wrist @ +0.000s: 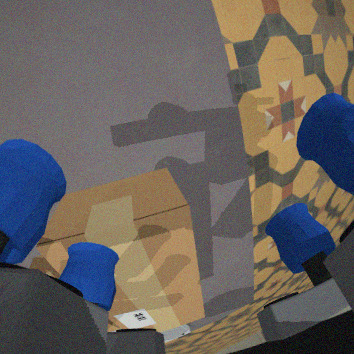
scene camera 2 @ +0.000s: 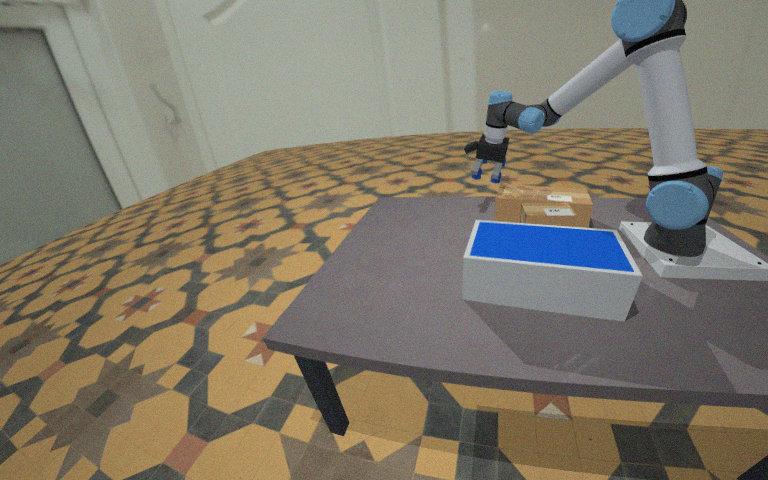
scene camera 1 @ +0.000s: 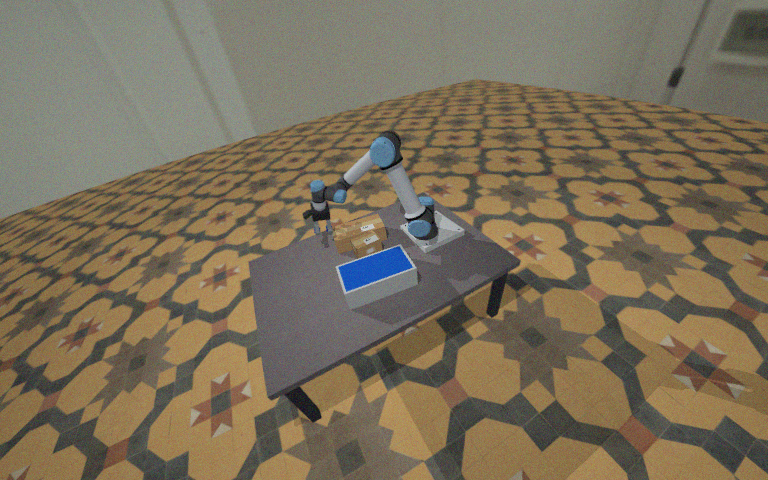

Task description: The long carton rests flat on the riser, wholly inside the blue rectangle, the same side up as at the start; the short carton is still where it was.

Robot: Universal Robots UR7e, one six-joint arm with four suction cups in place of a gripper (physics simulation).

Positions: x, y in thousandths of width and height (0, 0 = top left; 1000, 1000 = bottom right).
Labels:
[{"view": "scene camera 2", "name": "long carton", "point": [662, 418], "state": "on the table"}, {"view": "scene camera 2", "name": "short carton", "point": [729, 447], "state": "on the table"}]

